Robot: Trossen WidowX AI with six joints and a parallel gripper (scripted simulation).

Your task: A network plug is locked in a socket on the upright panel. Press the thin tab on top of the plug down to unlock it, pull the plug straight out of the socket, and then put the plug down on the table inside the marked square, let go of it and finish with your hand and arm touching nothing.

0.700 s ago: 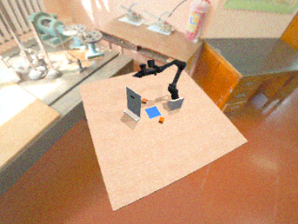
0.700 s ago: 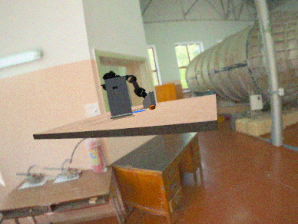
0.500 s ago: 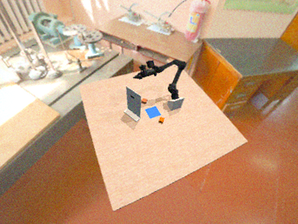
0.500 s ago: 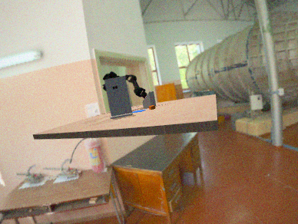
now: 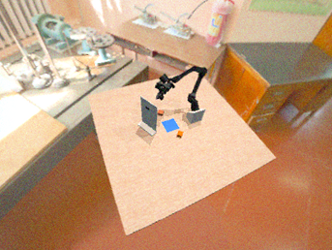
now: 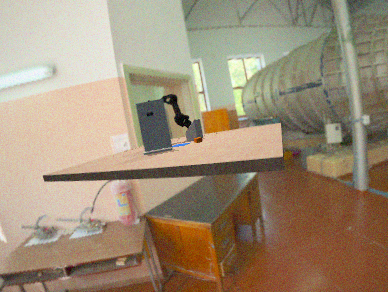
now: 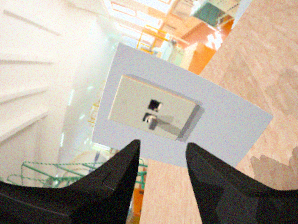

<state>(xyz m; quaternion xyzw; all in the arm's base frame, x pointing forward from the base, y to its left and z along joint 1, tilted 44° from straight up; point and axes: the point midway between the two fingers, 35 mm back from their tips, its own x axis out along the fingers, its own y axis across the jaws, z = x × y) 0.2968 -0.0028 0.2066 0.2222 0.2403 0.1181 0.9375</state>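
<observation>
My gripper tip is now 8 cm short of the network plug, 8 cm to the right of it and 1 cm above it. From my gripper tip the other things lie so: upright panel: 10 cm ahead, 8 cm to the left, 10 cm below; brown-red cube: 6 cm behind, 2 cm to the right, 22 cm below; blue marked square: 9 cm behind, 13 cm to the left, 24 cm below.
</observation>
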